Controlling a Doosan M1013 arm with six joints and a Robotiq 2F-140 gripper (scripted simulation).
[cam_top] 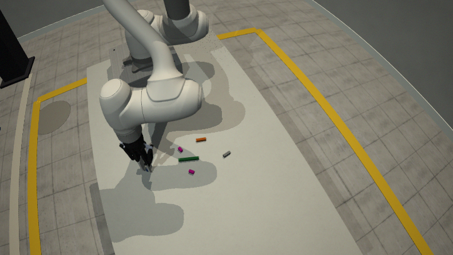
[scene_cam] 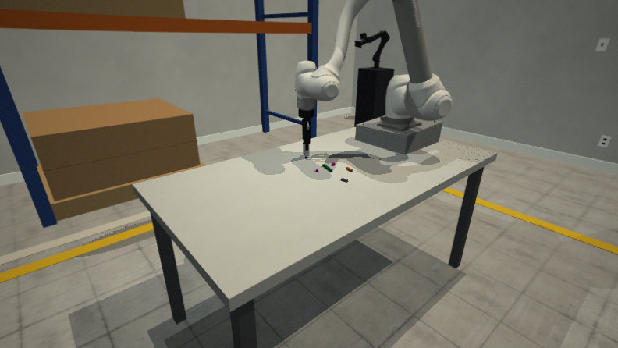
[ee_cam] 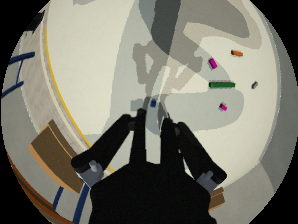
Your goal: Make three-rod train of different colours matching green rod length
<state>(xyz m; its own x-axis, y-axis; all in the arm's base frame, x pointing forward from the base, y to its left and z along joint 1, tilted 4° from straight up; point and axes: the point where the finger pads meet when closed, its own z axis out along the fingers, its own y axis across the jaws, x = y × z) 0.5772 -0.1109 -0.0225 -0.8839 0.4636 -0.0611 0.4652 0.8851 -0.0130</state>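
My gripper is now 4 cm above the small blue rod. Round my hand: grey rod 3 cm ahead, 32 cm to the left, 4 cm below; then green rod 17 cm to the left, 4 cm below; then orange rod 7 cm behind, 24 cm to the left, 4 cm below.
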